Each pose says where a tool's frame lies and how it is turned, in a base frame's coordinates. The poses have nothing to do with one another.
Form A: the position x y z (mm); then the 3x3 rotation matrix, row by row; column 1 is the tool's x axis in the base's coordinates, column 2 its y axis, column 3 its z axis. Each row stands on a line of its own.
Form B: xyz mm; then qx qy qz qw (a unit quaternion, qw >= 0). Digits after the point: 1 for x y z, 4 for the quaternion. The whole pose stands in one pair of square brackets.
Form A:
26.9 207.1 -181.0
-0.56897 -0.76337 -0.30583
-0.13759 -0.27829 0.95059
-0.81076 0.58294 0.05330
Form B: [26.9 207.1 -181.0 -0.4050 0.5562 0.6893 0.2270]
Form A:
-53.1 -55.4 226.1
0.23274 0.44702 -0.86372
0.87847 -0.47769 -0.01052
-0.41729 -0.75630 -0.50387
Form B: [-53.1 -55.4 226.1 -0.7440 -0.4454 0.4304 0.2506]
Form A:
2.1 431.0 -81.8
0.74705 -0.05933 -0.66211
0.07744 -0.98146 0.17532
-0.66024 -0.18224 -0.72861
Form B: [2.1 431.0 -81.8 -0.9297 -0.0049 0.3556 0.0962]
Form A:
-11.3 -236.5 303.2
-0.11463 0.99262 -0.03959
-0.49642 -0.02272 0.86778
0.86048 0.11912 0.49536
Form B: [-11.3 -236.5 303.2 -0.3212 -0.3862 -0.6389 0.5827]
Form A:
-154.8 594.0 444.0
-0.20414 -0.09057 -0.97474
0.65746 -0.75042 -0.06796
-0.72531 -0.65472 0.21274
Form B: [-154.8 594.0 444.0 -0.5774 -0.2454 0.7361 0.2541]
